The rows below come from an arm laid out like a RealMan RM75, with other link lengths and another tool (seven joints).
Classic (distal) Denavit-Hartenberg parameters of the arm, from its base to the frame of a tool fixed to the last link. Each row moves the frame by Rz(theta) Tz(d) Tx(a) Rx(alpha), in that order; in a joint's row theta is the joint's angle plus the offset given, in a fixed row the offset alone. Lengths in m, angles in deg.
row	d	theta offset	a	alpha
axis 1	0.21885	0	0	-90
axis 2	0	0	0	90
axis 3	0.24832	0	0	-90
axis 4	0	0	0	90
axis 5	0.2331	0	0	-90
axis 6	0	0	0	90
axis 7	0.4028	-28	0.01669	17
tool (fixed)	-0.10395	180	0	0
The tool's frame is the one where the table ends.
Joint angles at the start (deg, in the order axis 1, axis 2, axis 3, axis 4, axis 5, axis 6, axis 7):
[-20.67 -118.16 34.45 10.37 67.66 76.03 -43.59]
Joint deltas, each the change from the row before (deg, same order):
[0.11 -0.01 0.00 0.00 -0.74 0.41 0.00]
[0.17 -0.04 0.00 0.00 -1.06 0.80 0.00]
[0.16 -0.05 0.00 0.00 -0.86 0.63 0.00]
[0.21 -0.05 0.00 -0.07 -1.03 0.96 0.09]
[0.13 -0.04 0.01 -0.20 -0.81 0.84 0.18]
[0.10 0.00 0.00 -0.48 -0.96 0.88 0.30]
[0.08 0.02 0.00 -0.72 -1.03 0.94 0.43]
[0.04 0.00 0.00 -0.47 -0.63 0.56 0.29]
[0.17 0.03 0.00 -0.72 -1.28 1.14 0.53]
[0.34 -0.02 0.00 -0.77 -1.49 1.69 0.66]
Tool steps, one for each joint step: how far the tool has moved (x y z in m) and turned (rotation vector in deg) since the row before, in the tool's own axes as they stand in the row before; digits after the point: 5 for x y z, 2 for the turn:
[-0.00412 0.00016 -0.00109 0.06 -0.71 -0.44]
[-0.00608 -0.00076 -0.00209 0.28 -1.08 -0.66]
[-0.00477 -0.00043 -0.00176 0.18 -0.87 -0.54]
[-0.00576 -0.00118 -0.00272 0.37 -1.10 -0.61]
[-0.00397 -0.00139 -0.00229 0.35 -0.85 -0.47]
[-0.00385 -0.00086 -0.00246 0.24 -0.91 -0.59]
[-0.00338 -0.00060 -0.00273 0.18 -0.92 -0.64]
[-0.00186 -0.00032 -0.00163 0.08 -0.55 -0.39]
[-0.00511 -0.00021 -0.00352 0.15 -1.26 -0.63]
[-0.00662 -0.00102 -0.00556 0.37 -1.65 -0.70]

